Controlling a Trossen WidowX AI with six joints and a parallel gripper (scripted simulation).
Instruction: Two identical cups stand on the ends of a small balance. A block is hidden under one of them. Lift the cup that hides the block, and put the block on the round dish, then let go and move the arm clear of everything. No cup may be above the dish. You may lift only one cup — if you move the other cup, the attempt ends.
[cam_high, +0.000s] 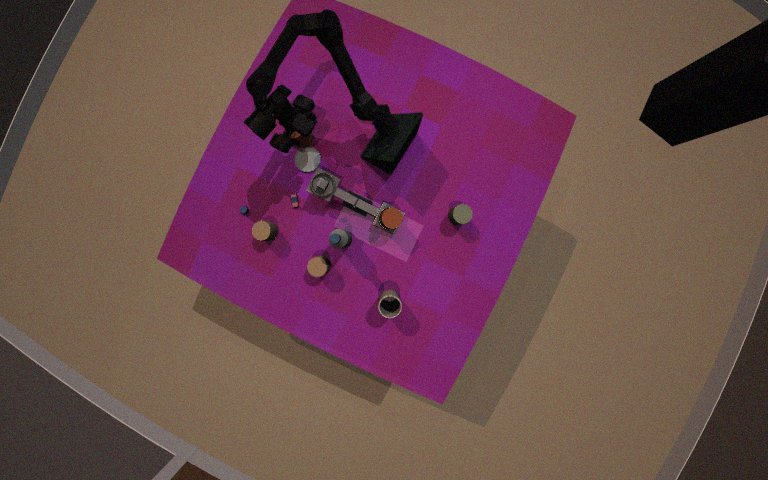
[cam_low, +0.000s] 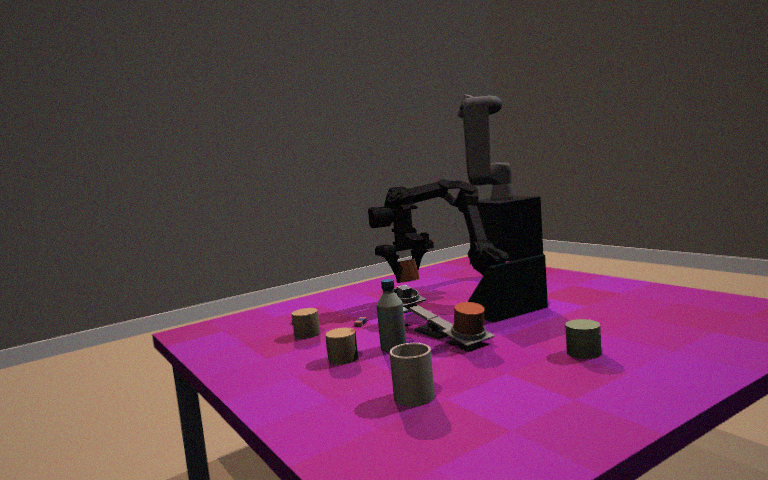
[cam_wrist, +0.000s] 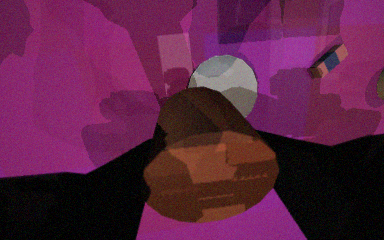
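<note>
Now: gripper tip 10 cm short of the dark grey block, 16 cm to the right of it and 1 cm above it. Round my gripper tip: striped piece (21 cm ahead, 7 cm to the left, 9 cm below); then round dish (5 cm ahead, 2 cm to the left, 9 cm below); then blue piece (34 cm ahead, 9 cm to the right, 9 cm below).
</note>
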